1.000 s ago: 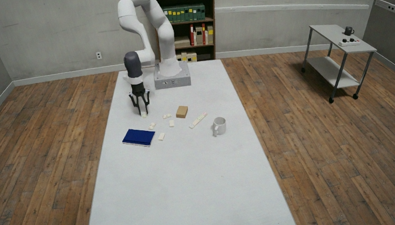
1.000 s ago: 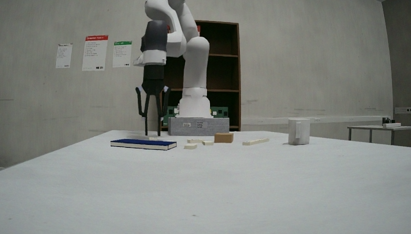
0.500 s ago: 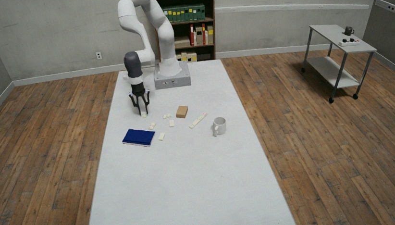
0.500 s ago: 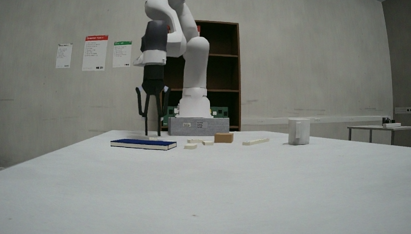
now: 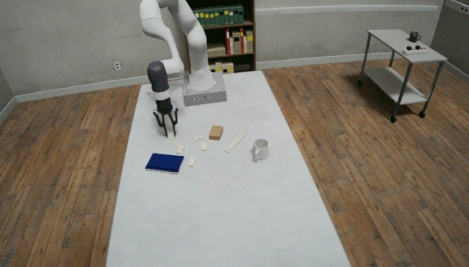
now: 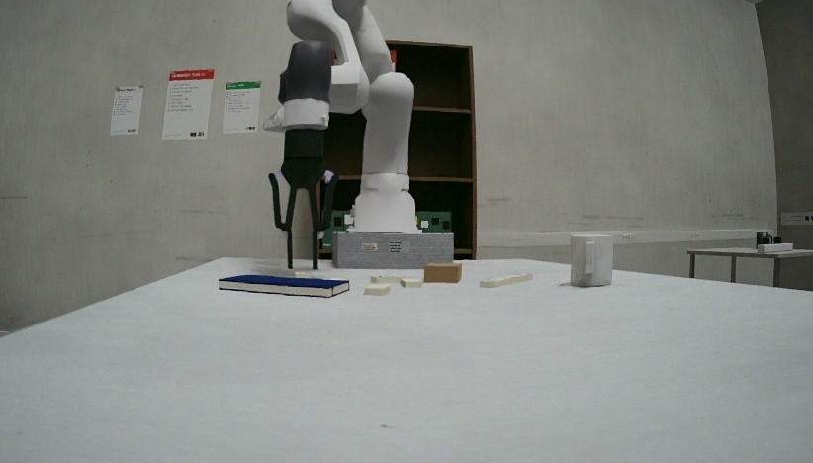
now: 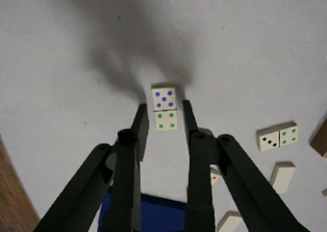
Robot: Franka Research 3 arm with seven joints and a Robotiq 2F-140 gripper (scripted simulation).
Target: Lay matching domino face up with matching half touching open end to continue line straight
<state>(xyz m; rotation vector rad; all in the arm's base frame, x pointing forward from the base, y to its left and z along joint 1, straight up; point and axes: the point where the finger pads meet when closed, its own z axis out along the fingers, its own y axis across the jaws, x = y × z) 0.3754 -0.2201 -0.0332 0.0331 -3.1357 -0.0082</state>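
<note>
The domino is 50 mm below my hand. From my hand the other things lie so: blue book 210 mm ahead, 40 mm to the right, 40 mm below; white mug 440 mm to the left, 260 mm ahead, 20 mm below; brown block 250 mm to the left, 40 mm below, 40 mm ahead.
</note>
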